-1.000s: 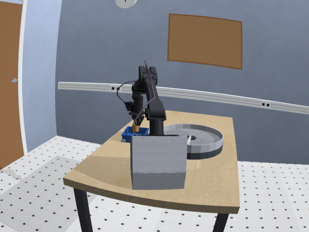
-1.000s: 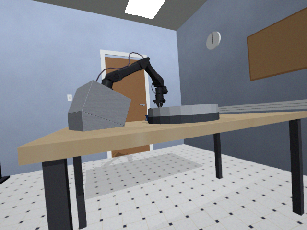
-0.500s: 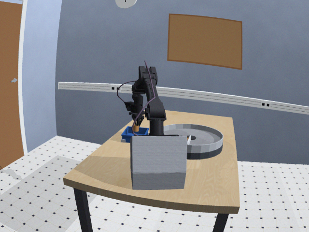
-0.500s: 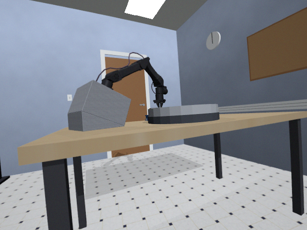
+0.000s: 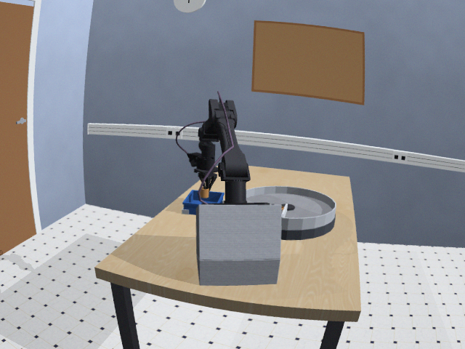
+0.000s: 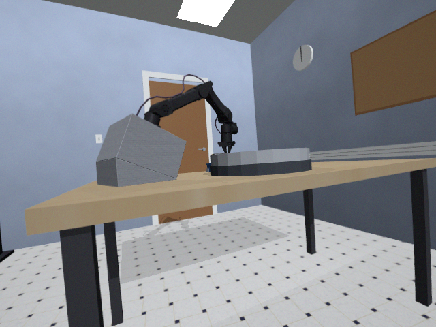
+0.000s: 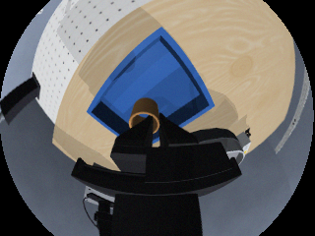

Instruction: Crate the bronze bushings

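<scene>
Now: the blue crate 10 mm behind my hand, 10 mm to the left of it and 60 mm below it. From my hand the other things lie so: grey turntable: 30 mm behind, 350 mm to the right, 30 mm below.
</scene>
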